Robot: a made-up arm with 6 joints. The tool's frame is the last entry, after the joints. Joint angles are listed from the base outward. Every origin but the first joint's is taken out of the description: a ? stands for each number. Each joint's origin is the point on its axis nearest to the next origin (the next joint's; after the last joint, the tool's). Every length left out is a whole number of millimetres.
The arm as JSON. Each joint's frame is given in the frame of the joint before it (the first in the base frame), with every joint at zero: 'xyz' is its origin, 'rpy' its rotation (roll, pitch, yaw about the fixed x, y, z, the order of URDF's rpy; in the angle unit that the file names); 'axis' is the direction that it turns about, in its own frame. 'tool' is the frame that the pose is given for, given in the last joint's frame.
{
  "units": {
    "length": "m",
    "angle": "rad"
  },
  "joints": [
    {
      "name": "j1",
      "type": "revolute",
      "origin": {
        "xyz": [
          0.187,
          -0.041,
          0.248
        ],
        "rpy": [
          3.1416,
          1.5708,
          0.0
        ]
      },
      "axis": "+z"
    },
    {
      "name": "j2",
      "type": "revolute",
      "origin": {
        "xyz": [
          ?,
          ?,
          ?
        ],
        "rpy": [
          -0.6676,
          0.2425,
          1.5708
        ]
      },
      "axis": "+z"
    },
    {
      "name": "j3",
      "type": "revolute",
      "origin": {
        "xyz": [
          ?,
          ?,
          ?
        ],
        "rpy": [
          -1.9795,
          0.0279,
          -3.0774
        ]
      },
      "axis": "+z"
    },
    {
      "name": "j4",
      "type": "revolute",
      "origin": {
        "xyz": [
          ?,
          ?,
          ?
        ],
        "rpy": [
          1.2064,
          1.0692,
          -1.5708
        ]
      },
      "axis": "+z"
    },
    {
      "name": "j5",
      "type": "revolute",
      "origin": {
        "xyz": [
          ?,
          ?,
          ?
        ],
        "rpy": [
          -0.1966,
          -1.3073,
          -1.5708
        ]
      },
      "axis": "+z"
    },
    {
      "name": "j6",
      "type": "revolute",
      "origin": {
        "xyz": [
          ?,
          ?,
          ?
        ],
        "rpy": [
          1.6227,
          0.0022,
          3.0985
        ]
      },
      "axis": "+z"
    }
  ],
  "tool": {
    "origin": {
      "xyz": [
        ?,
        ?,
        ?
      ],
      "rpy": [
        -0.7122,
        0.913,
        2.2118
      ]
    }
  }
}
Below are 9 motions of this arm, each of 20 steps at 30 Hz.
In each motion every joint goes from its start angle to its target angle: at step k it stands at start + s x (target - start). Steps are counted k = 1, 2, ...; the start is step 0. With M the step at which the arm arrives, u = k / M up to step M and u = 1 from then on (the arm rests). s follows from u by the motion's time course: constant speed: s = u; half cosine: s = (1 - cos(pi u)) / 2; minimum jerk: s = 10 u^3 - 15 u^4 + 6 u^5.
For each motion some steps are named. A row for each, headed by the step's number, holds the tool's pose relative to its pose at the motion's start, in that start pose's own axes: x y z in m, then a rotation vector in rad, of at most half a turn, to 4 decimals.
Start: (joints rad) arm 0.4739 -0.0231 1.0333 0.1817 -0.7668 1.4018
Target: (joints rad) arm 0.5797 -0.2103 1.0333 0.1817 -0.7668 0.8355
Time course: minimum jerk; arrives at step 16
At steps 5, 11, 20:
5: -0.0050 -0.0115 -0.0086 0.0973 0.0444 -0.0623
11: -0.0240 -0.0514 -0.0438 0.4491 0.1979 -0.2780
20: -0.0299 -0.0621 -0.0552 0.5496 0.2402 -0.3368

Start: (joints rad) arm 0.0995 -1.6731 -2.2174 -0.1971 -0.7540 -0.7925
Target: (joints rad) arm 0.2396 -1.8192 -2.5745 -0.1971 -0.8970 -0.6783
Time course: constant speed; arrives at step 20
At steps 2, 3, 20:
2: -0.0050 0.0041 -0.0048 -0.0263 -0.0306 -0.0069
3: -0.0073 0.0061 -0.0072 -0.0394 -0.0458 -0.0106
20: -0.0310 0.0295 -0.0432 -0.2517 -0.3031 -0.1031

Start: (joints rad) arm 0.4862 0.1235 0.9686 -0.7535 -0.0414 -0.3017
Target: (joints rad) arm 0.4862 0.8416 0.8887 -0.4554 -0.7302 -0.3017
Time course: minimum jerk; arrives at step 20
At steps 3, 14, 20:
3: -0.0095 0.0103 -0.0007 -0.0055 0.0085 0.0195
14: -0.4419 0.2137 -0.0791 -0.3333 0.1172 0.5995
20: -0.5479 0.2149 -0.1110 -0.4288 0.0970 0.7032

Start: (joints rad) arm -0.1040 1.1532 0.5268 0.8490 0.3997 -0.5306
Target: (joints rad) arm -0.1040 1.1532 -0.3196 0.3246 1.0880 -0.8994
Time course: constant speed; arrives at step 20
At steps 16, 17, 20:
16: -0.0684 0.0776 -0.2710 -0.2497 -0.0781 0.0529
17: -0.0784 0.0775 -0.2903 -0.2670 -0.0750 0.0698
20: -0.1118 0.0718 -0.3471 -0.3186 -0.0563 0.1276

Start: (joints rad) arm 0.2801 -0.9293 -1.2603 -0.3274 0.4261 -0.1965
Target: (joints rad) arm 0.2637 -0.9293 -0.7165 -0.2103 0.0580 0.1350
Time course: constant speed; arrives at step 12
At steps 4, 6, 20:
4: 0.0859 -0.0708 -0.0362 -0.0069 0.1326 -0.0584
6: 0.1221 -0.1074 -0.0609 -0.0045 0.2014 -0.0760
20: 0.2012 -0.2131 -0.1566 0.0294 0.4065 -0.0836

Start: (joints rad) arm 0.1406 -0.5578 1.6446 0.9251 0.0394 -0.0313
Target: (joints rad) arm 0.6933 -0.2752 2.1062 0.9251 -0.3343 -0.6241
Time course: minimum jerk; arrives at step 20
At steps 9, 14, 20:
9: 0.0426 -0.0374 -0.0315 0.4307 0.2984 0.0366
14: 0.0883 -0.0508 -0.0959 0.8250 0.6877 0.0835
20: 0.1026 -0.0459 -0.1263 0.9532 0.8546 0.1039

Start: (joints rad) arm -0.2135 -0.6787 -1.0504 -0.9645 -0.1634 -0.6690
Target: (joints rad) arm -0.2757 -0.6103 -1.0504 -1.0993 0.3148 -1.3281
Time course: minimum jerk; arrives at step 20
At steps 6, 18, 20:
6: -0.0243 -0.0140 0.0286 0.1335 -0.0110 -0.0162
18: -0.1696 -0.1108 0.1238 0.7925 0.0087 0.0242
20: -0.1712 -0.1120 0.1243 0.7990 0.0097 0.0256

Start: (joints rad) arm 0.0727 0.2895 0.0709 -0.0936 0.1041 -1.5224
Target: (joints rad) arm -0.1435 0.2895 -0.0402 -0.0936 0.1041 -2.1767
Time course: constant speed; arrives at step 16
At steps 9, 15, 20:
9: 0.0745 -0.0375 -0.0700 0.1877 0.0989 -0.2591
15: 0.1206 -0.0720 -0.1161 0.3215 0.1438 -0.4318
20: 0.1279 -0.0785 -0.1237 0.3445 0.1496 -0.4605

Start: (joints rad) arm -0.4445 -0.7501 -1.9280 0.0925 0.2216 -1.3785
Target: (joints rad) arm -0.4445 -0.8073 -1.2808 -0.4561 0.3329 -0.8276
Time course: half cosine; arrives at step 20
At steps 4, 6, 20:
4: 0.0114 -0.0018 0.0392 0.0267 -0.0480 0.0127
6: 0.0257 -0.0073 0.0838 0.0551 -0.1048 0.0202
20: 0.1607 -0.1448 0.3482 0.1482 -0.4859 -0.1401

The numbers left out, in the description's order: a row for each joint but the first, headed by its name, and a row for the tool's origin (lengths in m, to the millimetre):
j2: 0.079 -0.042 0.0
j3: 0.084 -0.173 0.0
j4: -0.079 -0.15 0.0
j5: -0.126 -0.032 0.0
j6: 0.46 -0.146 0.0
tool: -0.032 -0.021 0.0

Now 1 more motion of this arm.
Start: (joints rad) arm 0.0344 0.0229 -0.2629 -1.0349 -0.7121 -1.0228
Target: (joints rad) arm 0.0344 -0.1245 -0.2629 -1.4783 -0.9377 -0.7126
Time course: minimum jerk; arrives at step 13
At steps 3, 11, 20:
3: 0.0298 0.0027 -0.0041 -0.0247 -0.0206 -0.0389
11: 0.3324 -0.0553 -0.0201 -0.2947 -0.1624 -0.4541
20: 0.3412 -0.0597 -0.0197 -0.3032 -0.1646 -0.4675

